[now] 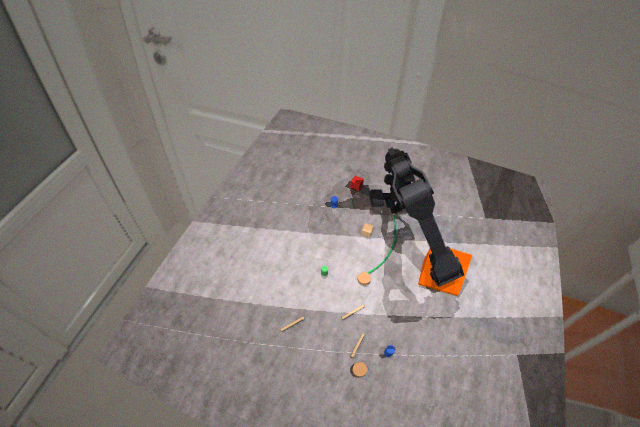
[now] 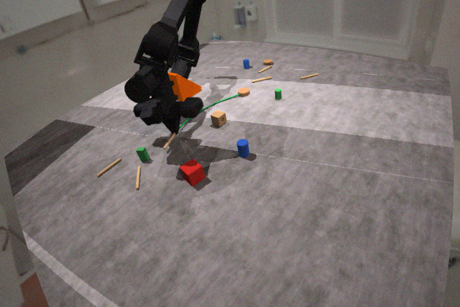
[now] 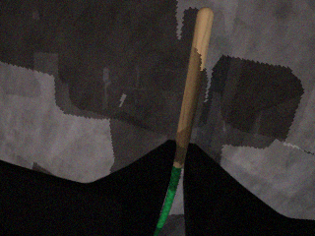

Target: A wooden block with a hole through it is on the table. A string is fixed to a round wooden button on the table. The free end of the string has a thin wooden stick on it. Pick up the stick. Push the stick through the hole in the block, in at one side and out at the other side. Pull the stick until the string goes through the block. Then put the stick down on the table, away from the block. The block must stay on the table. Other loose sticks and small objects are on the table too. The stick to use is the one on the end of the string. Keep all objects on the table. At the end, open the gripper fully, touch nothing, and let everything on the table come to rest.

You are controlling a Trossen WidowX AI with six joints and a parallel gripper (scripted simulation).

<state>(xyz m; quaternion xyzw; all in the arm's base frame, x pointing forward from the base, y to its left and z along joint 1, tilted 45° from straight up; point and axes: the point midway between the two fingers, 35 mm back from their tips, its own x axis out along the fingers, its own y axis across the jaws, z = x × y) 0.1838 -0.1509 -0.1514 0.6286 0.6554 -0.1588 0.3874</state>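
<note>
Right now my gripper tip is 100 mm to the right of the wooden block and 80 mm short of it. Also, from my gripper tip: red cube (150 mm ahead, 100 mm to the right, 10 mm above); green cylinder (290 mm to the left, 170 mm ahead); thin wooden stick (10 mm to the right).
</note>
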